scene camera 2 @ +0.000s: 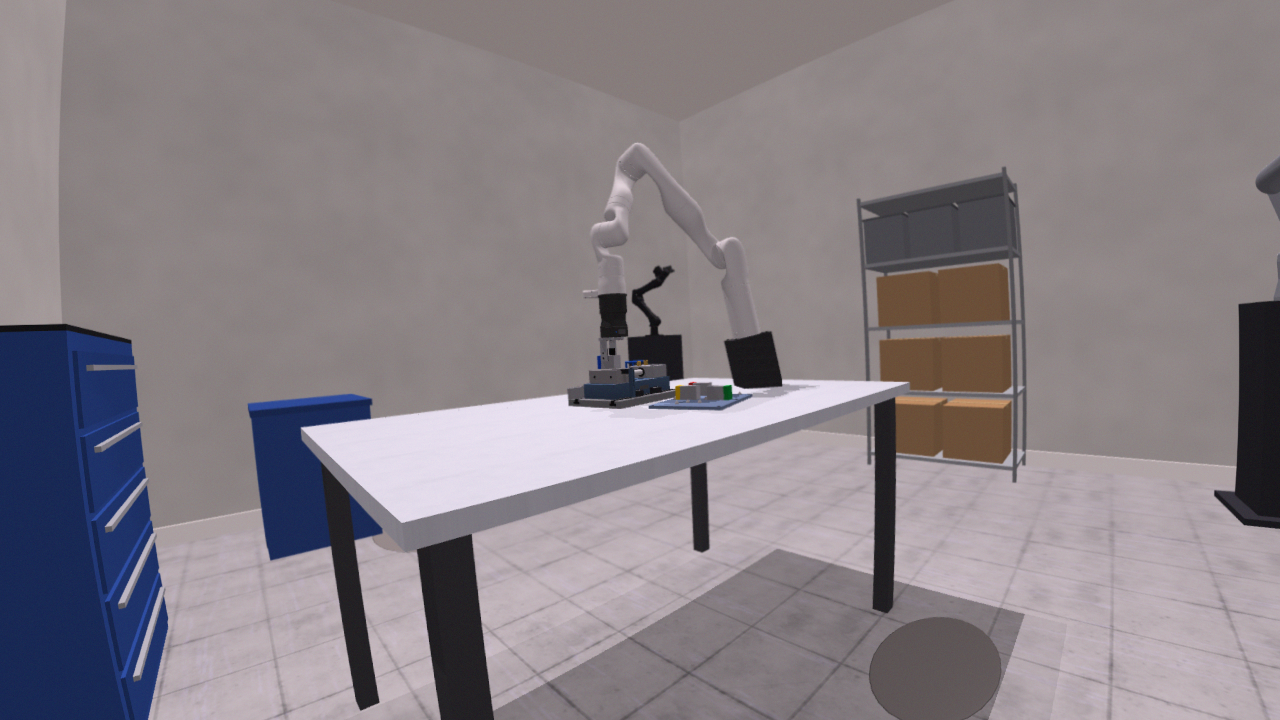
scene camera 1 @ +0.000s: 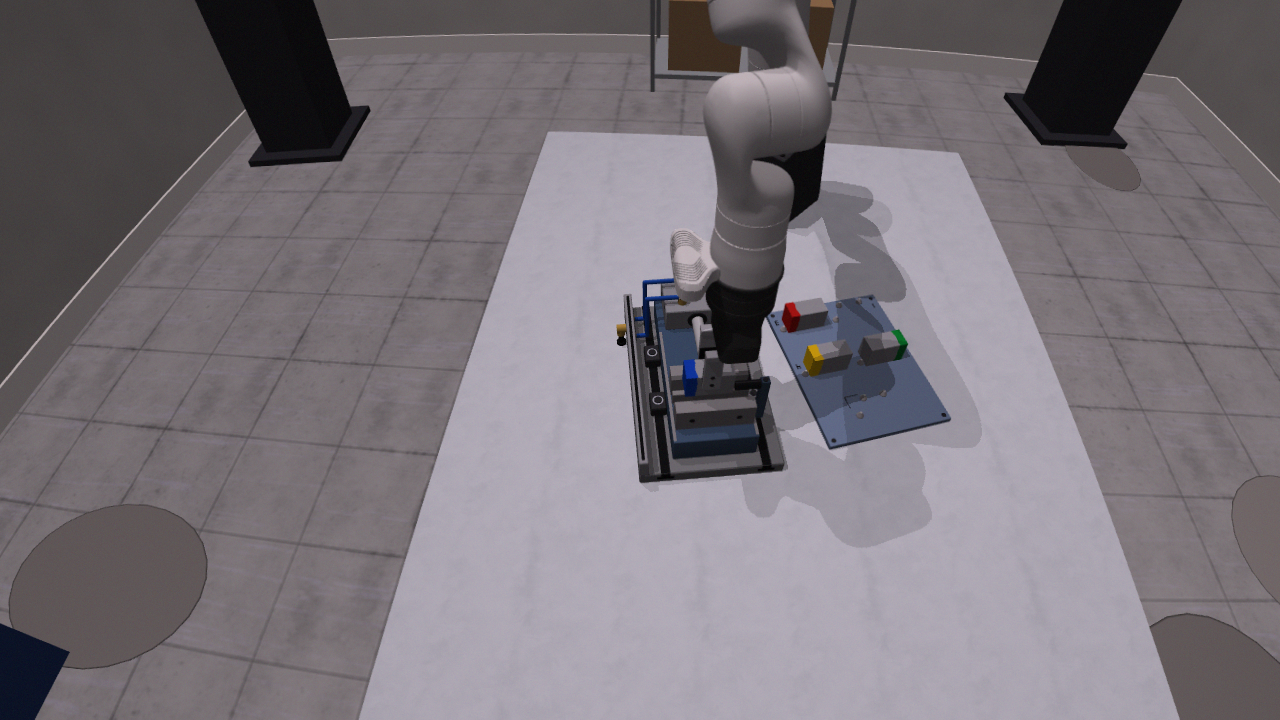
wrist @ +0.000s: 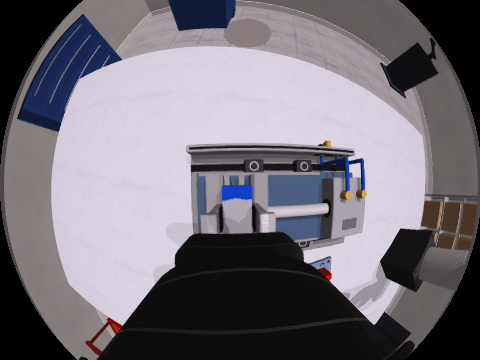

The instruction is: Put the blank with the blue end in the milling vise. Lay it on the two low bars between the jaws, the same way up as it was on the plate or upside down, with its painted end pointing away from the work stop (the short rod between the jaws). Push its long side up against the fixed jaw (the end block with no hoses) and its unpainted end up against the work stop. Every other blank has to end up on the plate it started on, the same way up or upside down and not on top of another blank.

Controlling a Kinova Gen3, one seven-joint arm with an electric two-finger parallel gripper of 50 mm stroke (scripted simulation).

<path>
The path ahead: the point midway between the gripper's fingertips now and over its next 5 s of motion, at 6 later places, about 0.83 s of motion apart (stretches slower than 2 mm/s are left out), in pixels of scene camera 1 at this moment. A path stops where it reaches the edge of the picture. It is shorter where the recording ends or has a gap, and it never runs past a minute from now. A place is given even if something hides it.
My gripper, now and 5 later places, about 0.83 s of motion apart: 708, 375; 709, 376; 711, 378; 712, 379; 713, 381; 712, 383
</path>
